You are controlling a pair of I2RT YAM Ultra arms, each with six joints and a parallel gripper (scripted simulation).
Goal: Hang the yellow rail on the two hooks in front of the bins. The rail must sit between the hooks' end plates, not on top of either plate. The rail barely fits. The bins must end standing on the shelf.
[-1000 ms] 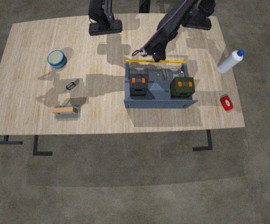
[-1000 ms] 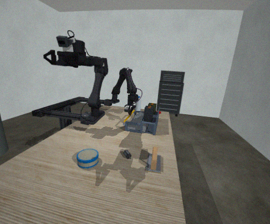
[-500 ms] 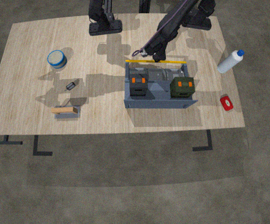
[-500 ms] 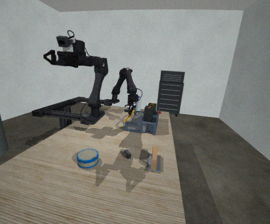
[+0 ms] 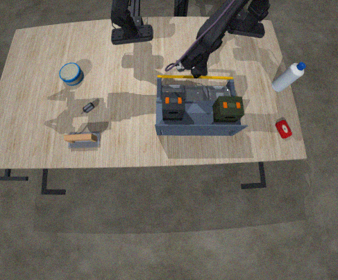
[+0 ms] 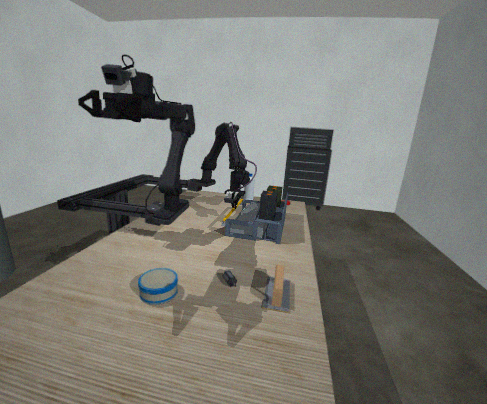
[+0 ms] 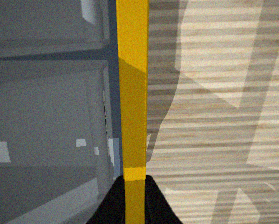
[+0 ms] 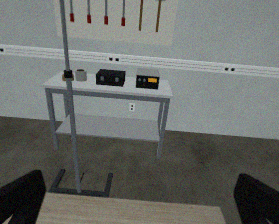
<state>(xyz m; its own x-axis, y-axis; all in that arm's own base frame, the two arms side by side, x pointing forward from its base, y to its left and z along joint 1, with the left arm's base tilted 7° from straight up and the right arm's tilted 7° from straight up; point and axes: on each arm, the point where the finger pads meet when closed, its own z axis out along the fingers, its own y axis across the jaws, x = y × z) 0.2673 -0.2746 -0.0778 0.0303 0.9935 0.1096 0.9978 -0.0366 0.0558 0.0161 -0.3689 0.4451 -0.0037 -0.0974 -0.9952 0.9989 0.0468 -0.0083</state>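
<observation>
Right now my left hand is 10 mm above the yellow rail. From my left hand the other things lie so: white bottle 40 mm ahead, 490 mm to the left; red tin 290 mm ahead, 460 mm to the left, 70 mm below; blue-grey shelf 130 mm ahead, 10 mm to the right, 20 mm below.
</observation>
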